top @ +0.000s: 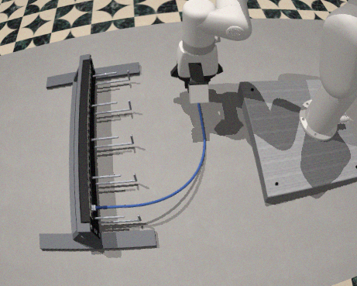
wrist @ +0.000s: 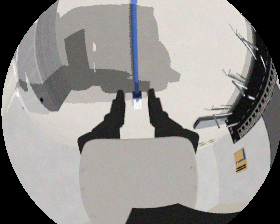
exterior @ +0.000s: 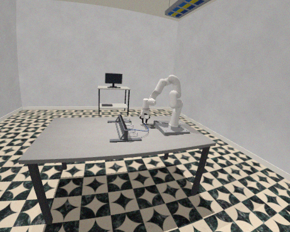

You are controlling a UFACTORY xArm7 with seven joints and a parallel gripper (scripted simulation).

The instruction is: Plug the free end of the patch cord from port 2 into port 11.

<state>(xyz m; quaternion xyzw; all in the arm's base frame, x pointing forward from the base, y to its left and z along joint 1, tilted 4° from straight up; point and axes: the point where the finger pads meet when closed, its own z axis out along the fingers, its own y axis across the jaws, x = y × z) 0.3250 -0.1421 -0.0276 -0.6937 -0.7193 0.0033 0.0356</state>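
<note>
The free-end plug lies 2 cm to the right of my hand and 2 cm below it.
</note>
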